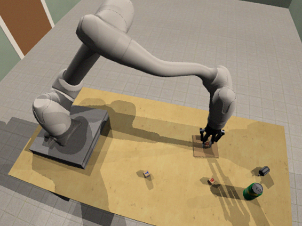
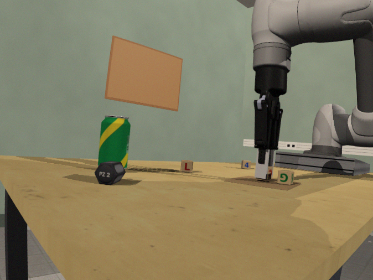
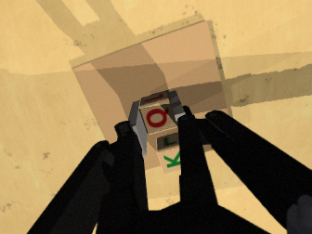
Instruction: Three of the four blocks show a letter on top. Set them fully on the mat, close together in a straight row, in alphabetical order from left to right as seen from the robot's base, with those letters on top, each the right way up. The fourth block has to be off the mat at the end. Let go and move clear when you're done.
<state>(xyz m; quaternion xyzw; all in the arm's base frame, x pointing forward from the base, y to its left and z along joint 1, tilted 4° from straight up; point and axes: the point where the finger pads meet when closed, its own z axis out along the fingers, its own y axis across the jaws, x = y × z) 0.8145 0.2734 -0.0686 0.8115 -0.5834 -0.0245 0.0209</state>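
The brown mat is 4 cm below my hand. From my hand the other things lie so: yellow can 29 cm ahead, 18 cm to the right, 2 cm above; then T block 29 cm to the right, 24 cm behind, 3 cm below.
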